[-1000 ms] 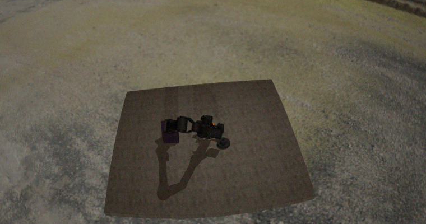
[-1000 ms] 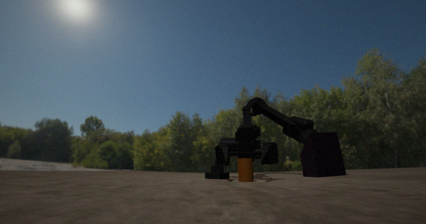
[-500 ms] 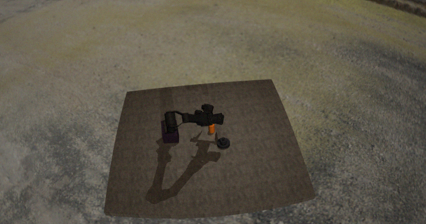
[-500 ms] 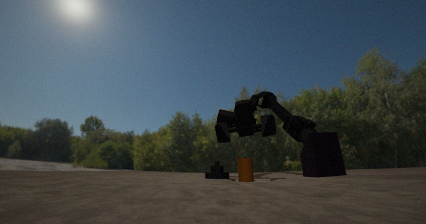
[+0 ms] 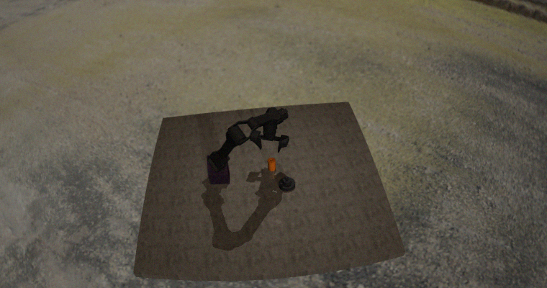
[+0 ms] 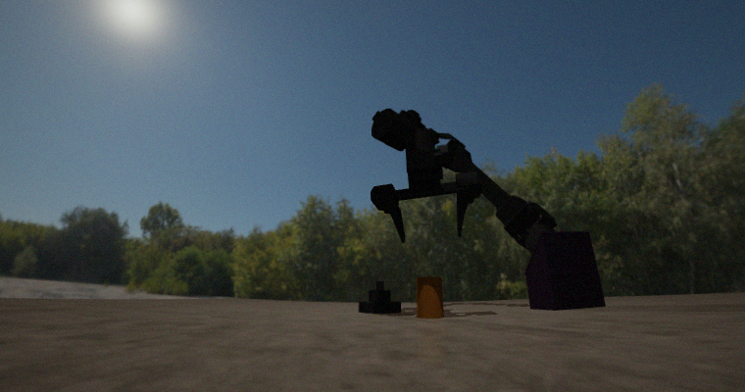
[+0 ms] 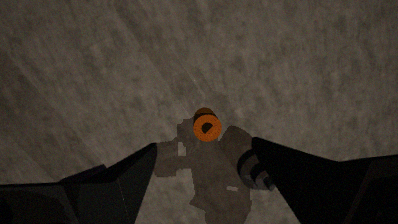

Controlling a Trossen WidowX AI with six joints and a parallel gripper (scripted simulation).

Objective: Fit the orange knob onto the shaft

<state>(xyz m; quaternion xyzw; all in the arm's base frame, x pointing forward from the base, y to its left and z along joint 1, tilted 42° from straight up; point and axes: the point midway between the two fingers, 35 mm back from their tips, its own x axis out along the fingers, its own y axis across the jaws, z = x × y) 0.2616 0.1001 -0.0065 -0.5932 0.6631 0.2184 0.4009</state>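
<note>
My gripper tip is 90 mm above the orange knob, 10 mm to the left of it and 10 mm short of it. Also, from my gripper tip: dark round pedestal (140 mm to the right, 90 mm below, 80 mm ahead).
</note>
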